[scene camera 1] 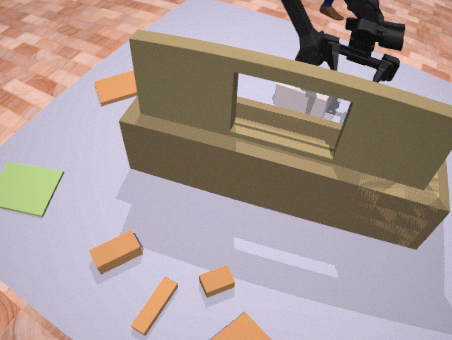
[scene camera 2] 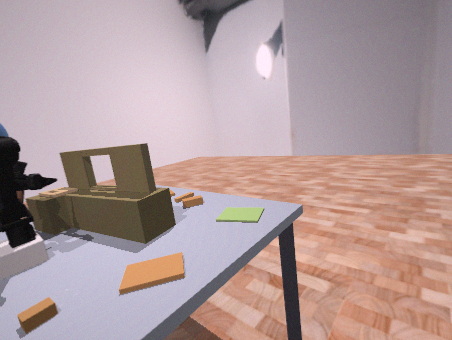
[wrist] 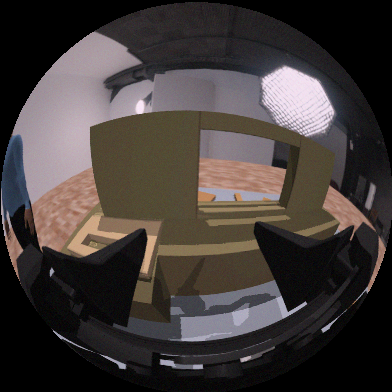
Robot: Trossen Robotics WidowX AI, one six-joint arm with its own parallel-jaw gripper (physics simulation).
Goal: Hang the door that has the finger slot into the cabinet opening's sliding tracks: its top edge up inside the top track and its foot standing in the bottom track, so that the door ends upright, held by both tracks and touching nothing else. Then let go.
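Places are measured from the arm's base along level axes (x ahead, y left, z up), in centimetres.
Where they show: gripper, fingertip midpoint: (scene camera 2: 52,180) (wrist: 201,231); arm's base, origin of the base link: (scene camera 2: 22,241).
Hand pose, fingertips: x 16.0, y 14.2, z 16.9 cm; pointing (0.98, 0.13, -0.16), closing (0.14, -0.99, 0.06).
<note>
Things, the pixels of their top centre, and the offset from my fingertips. Level surfaces: height alone.
- tan door with the finger slot, middle of its top: (wrist: 109,236) (scene camera 2: 57,190) dz -7.1, dx +3.9, dy +14.3 cm
- green panel, middle of its top: (scene camera 1: 23,186) (scene camera 2: 240,213) dz -24.0, dx +46.9, dy -62.6 cm
- table, its level: dz -24.8 cm
- orange slab, middle of its top: (scene camera 1: 123,84) (scene camera 2: 153,268) dz -23.5, dx +3.5, dy -63.3 cm
- them thick, middle of its top: (scene camera 1: 114,248) (scene camera 2: 192,198) dz -21.3, dx +48.8, dy -30.5 cm
The tan door with the finger slot (scene camera 2: 57,192) (wrist: 130,225) lies flat on the cabinet's wide base, left of the opening in the wrist view; the left finger hides part of it. The olive cabinet (scene camera 1: 185,80) (scene camera 2: 132,167) (wrist: 145,165) stands upright, and its window-like opening has no door in it. Grooved bottom track strips (scene camera 1: 285,139) (wrist: 240,207) run along the opening's foot; the top track's inside is not visible. My gripper (scene camera 1: 358,74) (scene camera 2: 56,180) (wrist: 201,231) is open and empty, on the robot's side of the cabinet, with its left finger in front of the door in the wrist view.
A green panel (scene camera 1: 30,190) (scene camera 2: 240,214) lies on the table (scene camera 1: 75,210) (scene camera 2: 200,235). An orange slab (scene camera 1: 115,87) (scene camera 2: 152,272) lies beside the cabinet's end. Several orange blocks, one of them thick (scene camera 1: 116,251), lie beyond the cabinet. The white arm base (scene camera 1: 292,96) (scene camera 2: 22,257) stands behind it.
</note>
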